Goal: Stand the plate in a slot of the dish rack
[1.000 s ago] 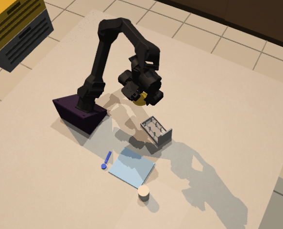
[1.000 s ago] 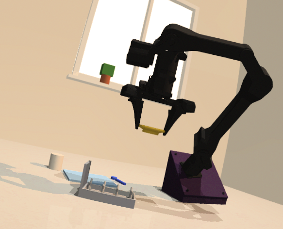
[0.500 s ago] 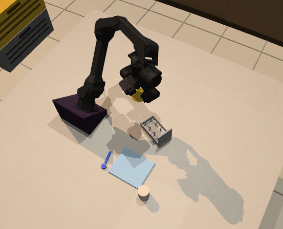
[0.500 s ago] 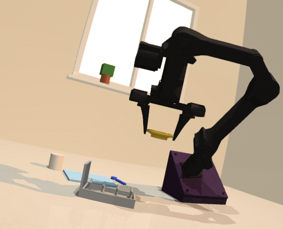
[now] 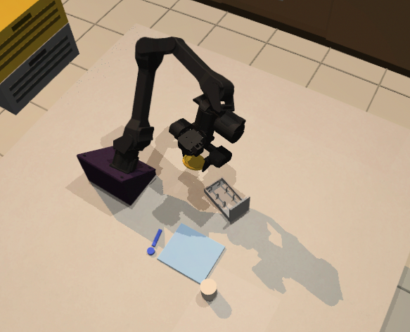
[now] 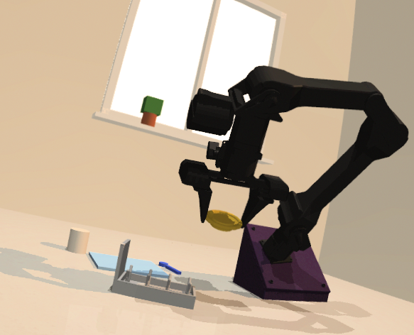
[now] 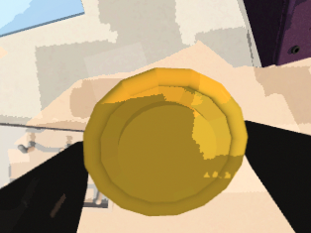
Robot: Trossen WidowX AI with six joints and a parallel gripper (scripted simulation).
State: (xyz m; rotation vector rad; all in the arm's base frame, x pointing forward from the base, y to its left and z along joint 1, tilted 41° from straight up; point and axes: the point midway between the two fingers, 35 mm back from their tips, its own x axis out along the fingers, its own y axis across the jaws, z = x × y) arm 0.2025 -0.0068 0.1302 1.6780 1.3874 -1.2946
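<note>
The grey dish rack is 110 mm below my gripper tip and 100 mm ahead of it. From my gripper tip the other things lie so: blue spoon: 220 mm to the right, 130 mm below, 30 mm behind; then light blue mat: 200 mm to the right, 130 mm below, 80 mm ahead; then yellow plate: 10 mm above.
</note>
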